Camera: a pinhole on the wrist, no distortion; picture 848 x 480 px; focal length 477.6 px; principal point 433.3 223.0 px. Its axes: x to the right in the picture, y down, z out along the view. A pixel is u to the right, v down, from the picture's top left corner.
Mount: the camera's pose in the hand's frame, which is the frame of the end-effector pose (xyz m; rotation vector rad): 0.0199 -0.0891 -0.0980 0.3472 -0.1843 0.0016
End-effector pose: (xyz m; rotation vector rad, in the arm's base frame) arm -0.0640 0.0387 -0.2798 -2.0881 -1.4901 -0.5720
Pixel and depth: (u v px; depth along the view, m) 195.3 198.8 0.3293
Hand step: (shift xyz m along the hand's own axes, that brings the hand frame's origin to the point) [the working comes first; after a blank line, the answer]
In the camera's frame: -0.1641 -0.0167 0.3293

-0.1999 -0.2113 0.1710
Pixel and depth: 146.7 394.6 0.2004
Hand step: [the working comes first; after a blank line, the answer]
In the camera's frame: -0.1203 0.0720 0.2004

-0.1367 -0.0856 0.0898
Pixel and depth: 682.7 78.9 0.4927
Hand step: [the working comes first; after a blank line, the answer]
In the camera's frame: 0.2573 -0.1487 0.4927

0.1894 -0.4034 0.3531
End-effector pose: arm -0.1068 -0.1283 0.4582 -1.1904 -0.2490 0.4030
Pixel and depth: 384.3 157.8 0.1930
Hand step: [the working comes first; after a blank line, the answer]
In the camera's frame: -0.0198 -0.0263 0.1930

-0.0333 -0.1786 0.0678
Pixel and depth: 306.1 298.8 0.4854
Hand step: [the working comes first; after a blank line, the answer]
In the camera's frame: -0.1293 0.0770 0.4854

-0.1968 -0.1771 0.3532
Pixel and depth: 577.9 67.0 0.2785
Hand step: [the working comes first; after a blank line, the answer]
In the camera's frame: 0.0843 -0.0910 0.2785

0.0559 -0.2715 0.1437
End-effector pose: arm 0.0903 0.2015 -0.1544 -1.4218 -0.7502 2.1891
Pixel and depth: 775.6 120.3 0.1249
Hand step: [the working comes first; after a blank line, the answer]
In the camera's frame: 0.0895 -0.0269 0.1249

0.0864 -0.1593 0.0244
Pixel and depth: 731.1 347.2 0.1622
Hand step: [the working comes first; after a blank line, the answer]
In the camera's frame: 0.1011 0.0422 0.1622

0.0889 -0.1074 0.0843
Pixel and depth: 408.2 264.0 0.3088
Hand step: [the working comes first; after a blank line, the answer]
In the camera's frame: -0.0162 0.0265 0.3088

-0.0523 -0.1682 0.1933
